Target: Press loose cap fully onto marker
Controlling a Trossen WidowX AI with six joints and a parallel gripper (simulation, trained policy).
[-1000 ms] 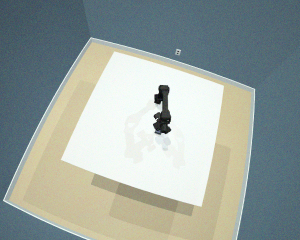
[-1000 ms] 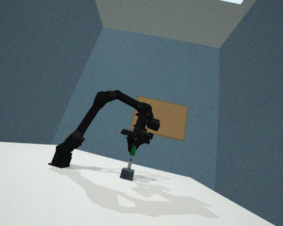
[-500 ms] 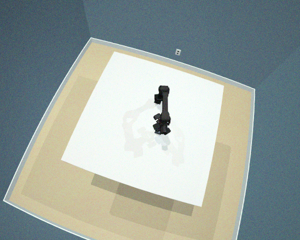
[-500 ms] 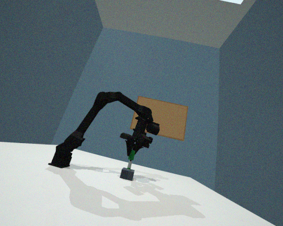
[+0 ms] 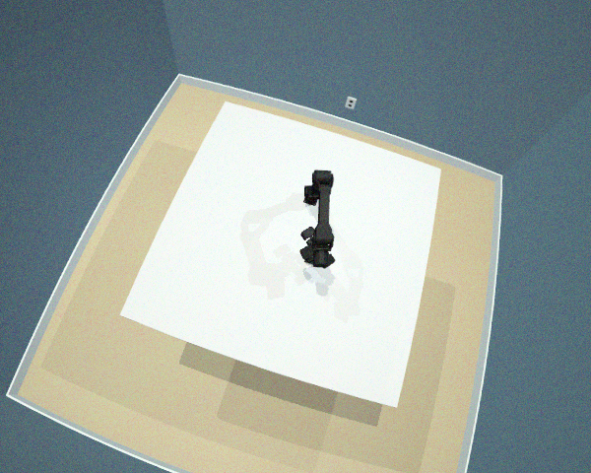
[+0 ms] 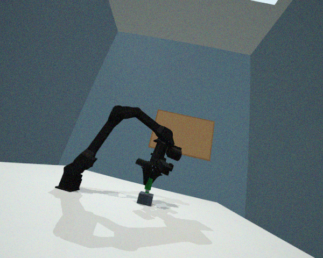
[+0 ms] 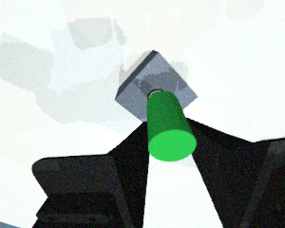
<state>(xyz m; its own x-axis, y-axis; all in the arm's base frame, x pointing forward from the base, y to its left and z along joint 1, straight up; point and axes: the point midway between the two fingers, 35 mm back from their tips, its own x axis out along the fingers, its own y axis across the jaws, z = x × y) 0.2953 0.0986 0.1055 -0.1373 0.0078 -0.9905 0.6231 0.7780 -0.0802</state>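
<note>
Right now my gripper tip is 10 mm short of the green cap and 10 mm below it. Round my gripper tip: grey holder block (10 mm ahead, 10 mm to the right, 50 mm below).
</note>
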